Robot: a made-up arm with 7 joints.
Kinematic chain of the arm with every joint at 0, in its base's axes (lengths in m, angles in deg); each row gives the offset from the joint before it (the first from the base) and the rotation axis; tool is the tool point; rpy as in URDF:
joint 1: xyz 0 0 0 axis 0.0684 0.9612 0.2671
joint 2: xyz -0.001 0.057 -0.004 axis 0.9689 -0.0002 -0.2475
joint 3: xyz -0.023 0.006 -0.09 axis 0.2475 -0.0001 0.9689
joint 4: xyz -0.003 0 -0.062 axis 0.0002 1 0
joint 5: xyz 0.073 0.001 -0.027 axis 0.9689 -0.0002 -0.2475
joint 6: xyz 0.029 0 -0.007 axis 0.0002 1 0
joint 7: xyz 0.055 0 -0.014 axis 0.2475 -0.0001 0.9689
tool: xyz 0 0 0 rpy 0 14.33 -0.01
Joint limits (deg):
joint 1: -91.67..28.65
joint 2: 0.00..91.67
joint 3: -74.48..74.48
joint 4: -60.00..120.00
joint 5: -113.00..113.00
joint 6: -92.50..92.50
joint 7: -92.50..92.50
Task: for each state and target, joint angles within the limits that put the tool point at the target. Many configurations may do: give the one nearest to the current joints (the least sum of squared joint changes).
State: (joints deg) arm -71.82 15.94 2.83 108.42 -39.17 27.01 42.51
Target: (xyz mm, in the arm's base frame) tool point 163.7 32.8 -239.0
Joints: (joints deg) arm -66.87 5.27 6.38 120.00 -38.06 40.35 42.51
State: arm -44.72 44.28 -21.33 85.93 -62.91 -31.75 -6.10
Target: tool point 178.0 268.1 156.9
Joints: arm -91.67 79.74 -5.90 52.68 -63.00 -14.96 -6.10
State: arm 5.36 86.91 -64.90 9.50 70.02 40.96 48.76
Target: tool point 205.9 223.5 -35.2
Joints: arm -37.91 85.54 -43.77 12.43 70.39 39.20 48.76
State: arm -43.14 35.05 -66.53 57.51 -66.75 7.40 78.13
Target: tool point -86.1 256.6 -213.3
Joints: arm 7.25 60.76 -74.48 49.46 -70.30 26.18 78.13
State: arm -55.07 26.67 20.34 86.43 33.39 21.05 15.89
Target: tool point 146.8 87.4 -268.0
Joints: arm -53.34 11.13 24.27 107.42 30.67 32.20 15.89
